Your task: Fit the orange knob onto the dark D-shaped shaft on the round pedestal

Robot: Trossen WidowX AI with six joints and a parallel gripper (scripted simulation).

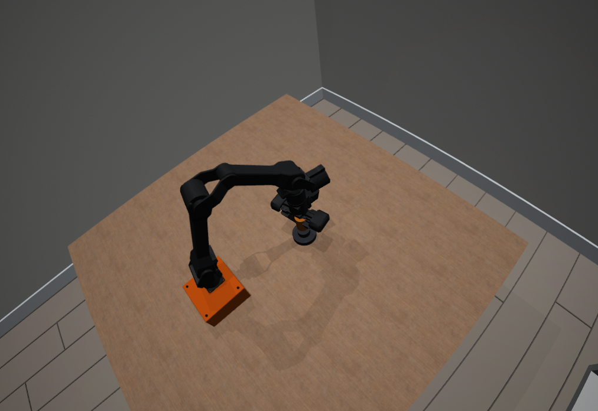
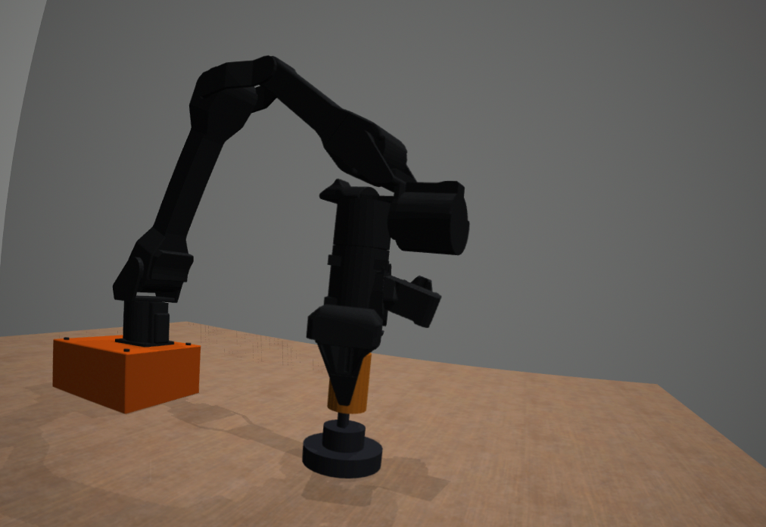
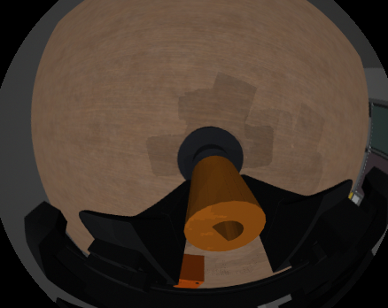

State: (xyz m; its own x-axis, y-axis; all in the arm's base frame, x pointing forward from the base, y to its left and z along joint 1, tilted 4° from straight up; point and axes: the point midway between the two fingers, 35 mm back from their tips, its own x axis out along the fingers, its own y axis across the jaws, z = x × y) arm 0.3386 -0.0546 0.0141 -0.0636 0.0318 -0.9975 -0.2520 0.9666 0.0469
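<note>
Now: gripper tip 20 mm below the orange knob. From my gripper tip the other things lie so: pedestal (40 mm below).
</note>
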